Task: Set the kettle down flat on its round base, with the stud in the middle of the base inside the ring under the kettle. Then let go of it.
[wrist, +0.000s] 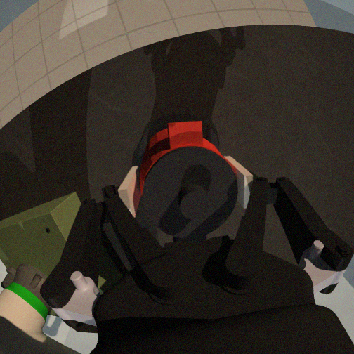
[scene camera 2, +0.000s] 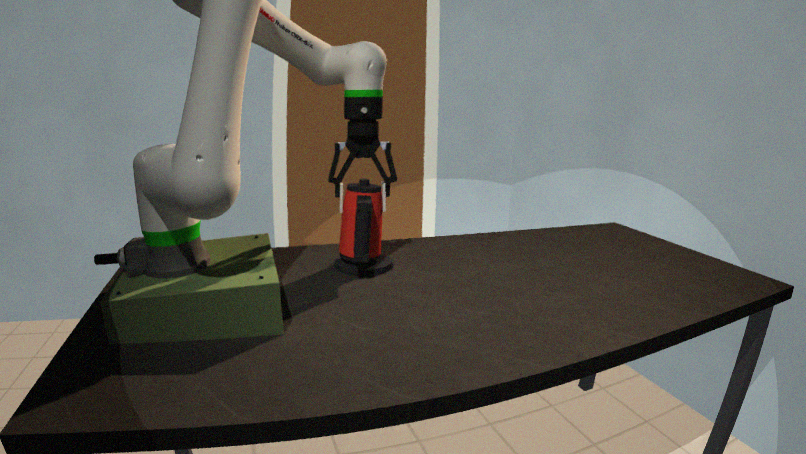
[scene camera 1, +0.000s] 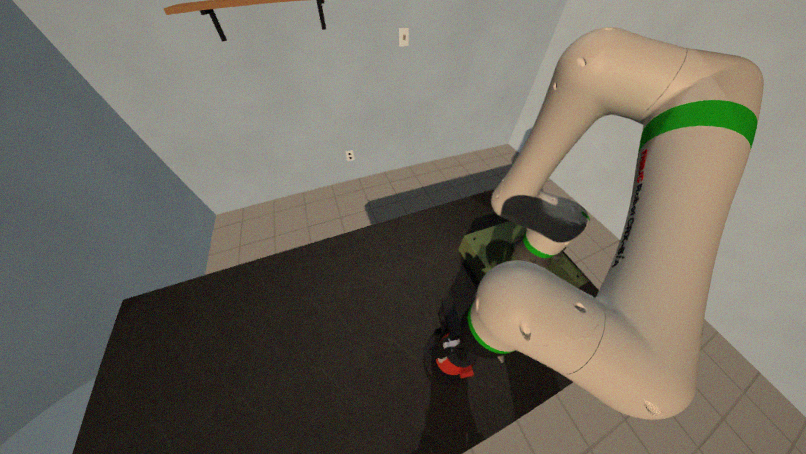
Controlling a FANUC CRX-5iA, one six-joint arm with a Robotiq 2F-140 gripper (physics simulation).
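Note:
The red kettle with a black lid and black handle stands upright between the fingers. My gripper points straight down and is shut on the kettle's upper body, with one pale pad on each side. The dark round base lies on the table directly under the kettle. In scene camera 2 the kettle's bottom is at the base, roughly over its middle; I cannot tell whether it touches fully. The stud and the ring are hidden under the kettle.
The dark table carries the green mounting block of the arm, left of the kettle in scene camera 2. A table edge runs behind the kettle there. A brown door stands beyond it.

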